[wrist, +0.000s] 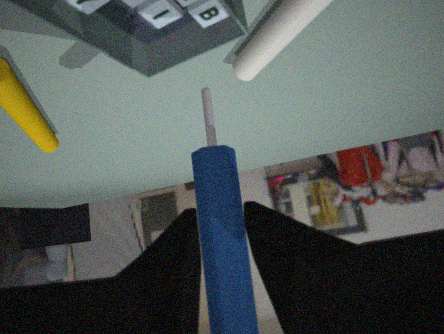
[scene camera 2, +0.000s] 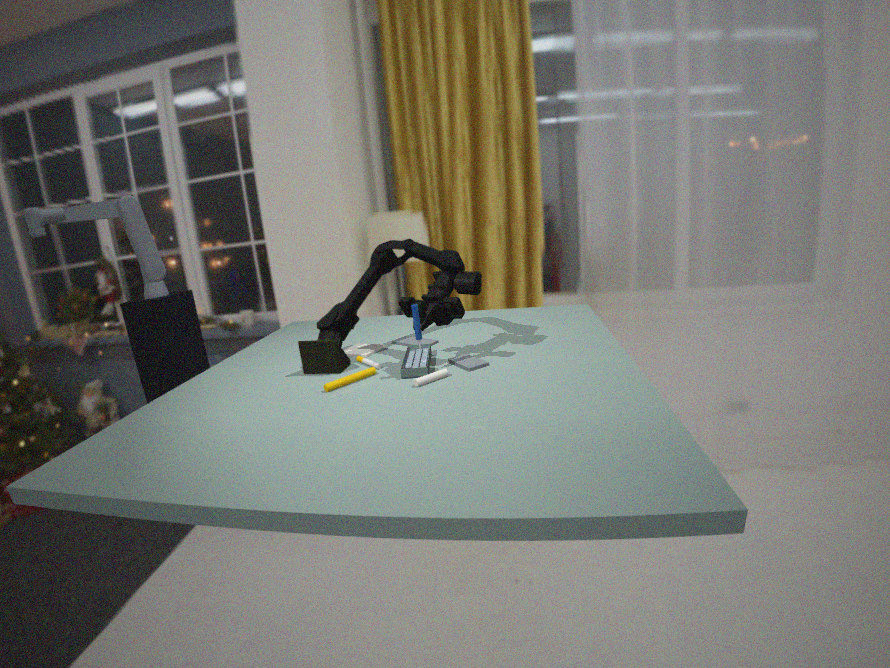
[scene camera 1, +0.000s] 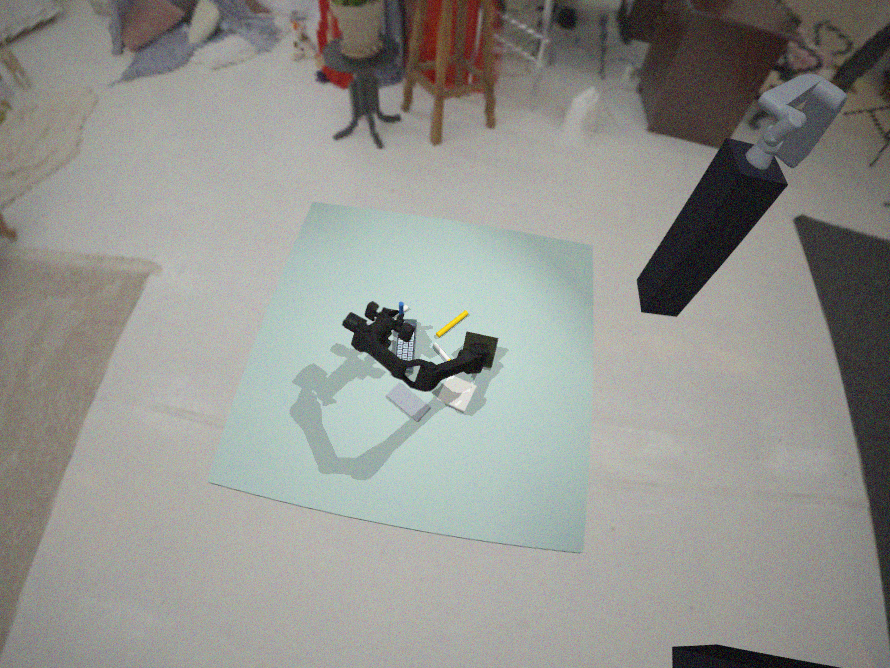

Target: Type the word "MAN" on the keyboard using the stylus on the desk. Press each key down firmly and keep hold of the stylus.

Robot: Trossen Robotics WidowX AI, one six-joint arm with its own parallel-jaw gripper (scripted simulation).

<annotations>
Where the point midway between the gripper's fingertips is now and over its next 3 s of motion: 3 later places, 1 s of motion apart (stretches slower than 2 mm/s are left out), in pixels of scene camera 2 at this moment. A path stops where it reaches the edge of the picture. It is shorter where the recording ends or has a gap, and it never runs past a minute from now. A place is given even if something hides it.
My gripper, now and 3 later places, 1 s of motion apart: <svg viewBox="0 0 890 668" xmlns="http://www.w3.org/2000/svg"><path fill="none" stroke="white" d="M417 329L419 342L419 345L420 348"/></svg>
</annotations>
